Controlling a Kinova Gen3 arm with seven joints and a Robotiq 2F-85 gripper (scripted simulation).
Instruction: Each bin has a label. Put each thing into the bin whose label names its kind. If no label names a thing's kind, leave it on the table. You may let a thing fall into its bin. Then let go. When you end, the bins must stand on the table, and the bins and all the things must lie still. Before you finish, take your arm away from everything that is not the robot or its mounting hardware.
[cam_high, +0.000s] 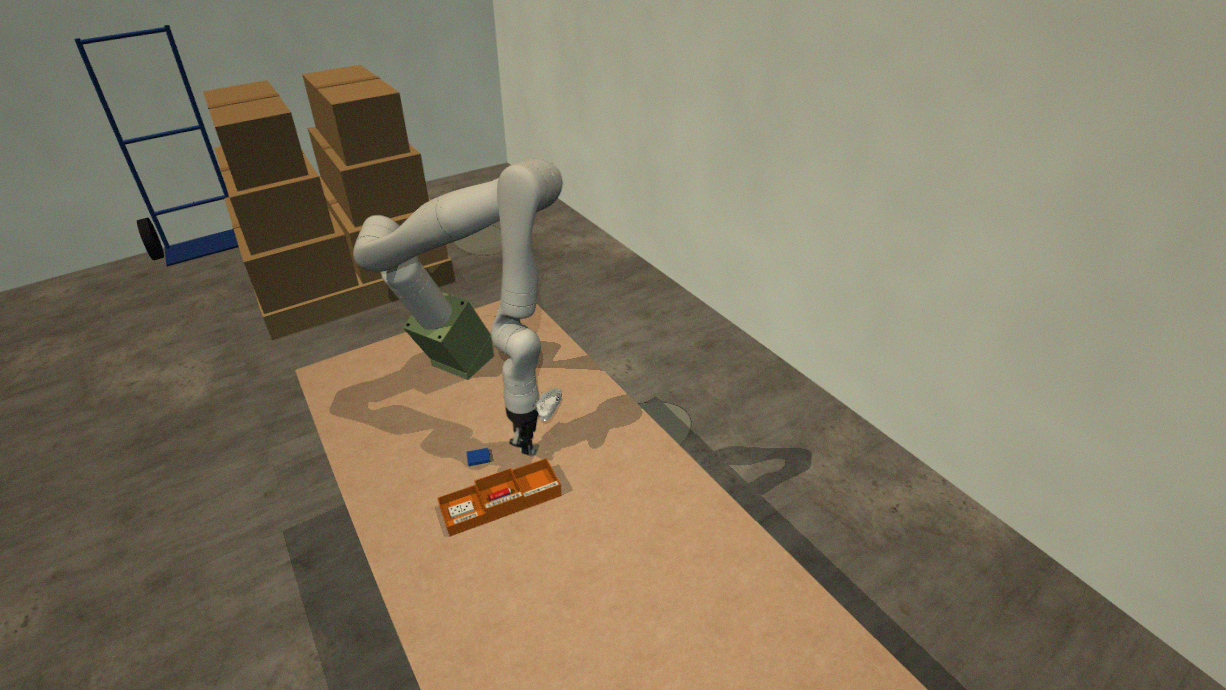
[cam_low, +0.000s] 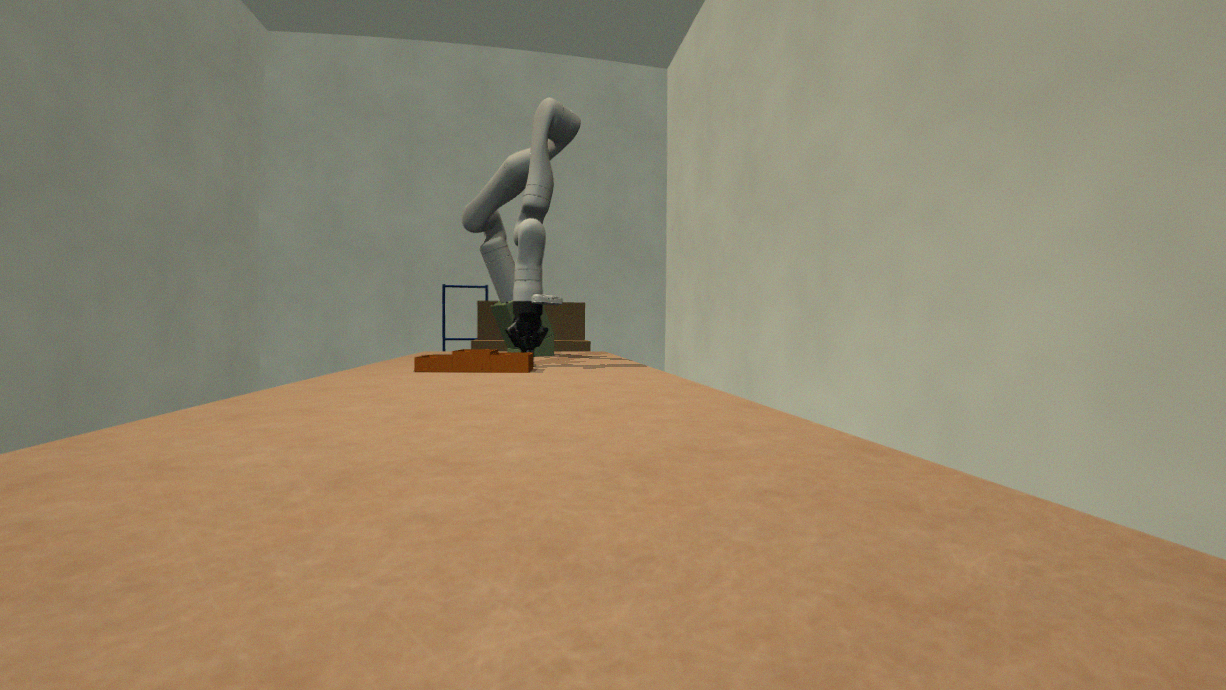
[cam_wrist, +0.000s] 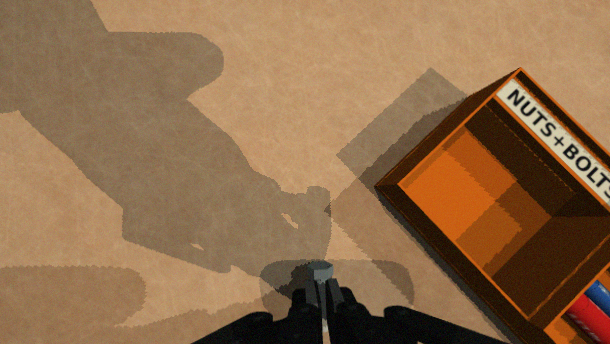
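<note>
Right now the joined orange bins is 110 mm to the right of my hand and 100 mm ahead of it. From my hand the other things lie so: grey bolt: 20 mm below, 10 mm ahead; red battery: 110 mm to the right, 90 mm ahead, 10 mm below; blue block: 110 mm to the right, 40 mm behind, 20 mm below.
</note>
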